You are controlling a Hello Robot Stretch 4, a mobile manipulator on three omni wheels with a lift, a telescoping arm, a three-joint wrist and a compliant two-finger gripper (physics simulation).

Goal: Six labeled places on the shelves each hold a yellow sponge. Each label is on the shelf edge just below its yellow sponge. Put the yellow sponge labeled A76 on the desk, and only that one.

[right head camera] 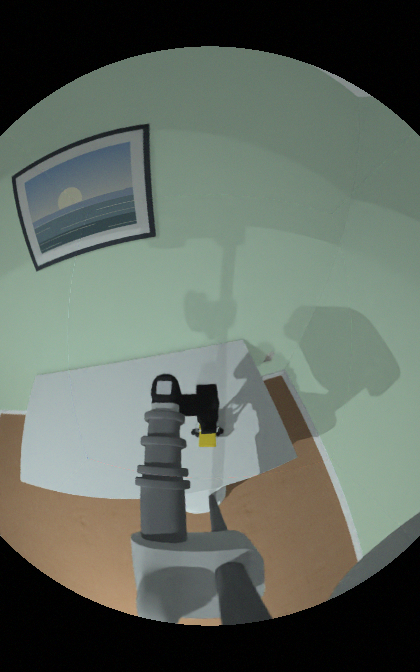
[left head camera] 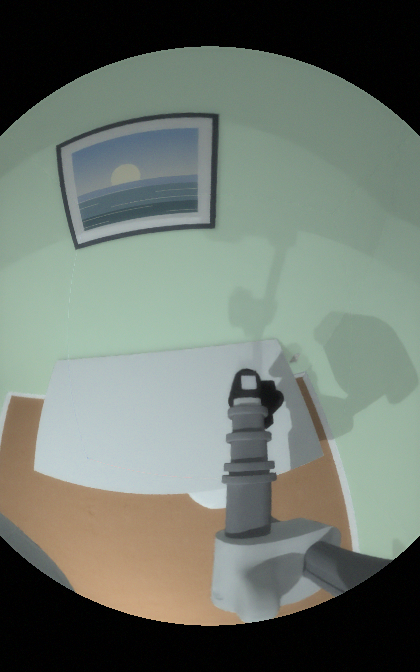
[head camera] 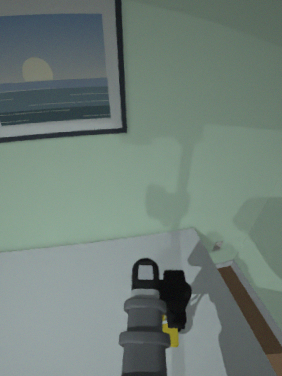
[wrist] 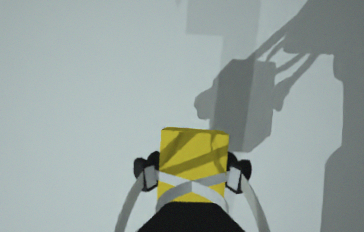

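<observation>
A yellow sponge point(wrist: 194, 152) point(right head camera: 207, 440) point(head camera: 173, 337) is held between the two fingertips of my gripper point(wrist: 191, 164) point(right head camera: 207, 431), which is shut on it. The sponge and gripper are over the white desk point(head camera: 65, 310) point(left head camera: 125, 425) point(right head camera: 100, 430). In the wrist view the desk top fills the background, and the shadow of the gripper and sponge falls on it ahead, apart from the sponge. In the left head camera view the arm hides the sponge. No label shows on the sponge. The shelves and their labels do not show in these views.
A green wall with a framed sunset picture point(head camera: 55, 70) point(left head camera: 137, 180) point(right head camera: 84, 197) stands behind the desk. A side wall is at the right, with brown floor point(left head camera: 125, 545) point(right head camera: 75, 540) between it and the desk. The round white base point(right head camera: 199, 504) is near the desk's front edge.
</observation>
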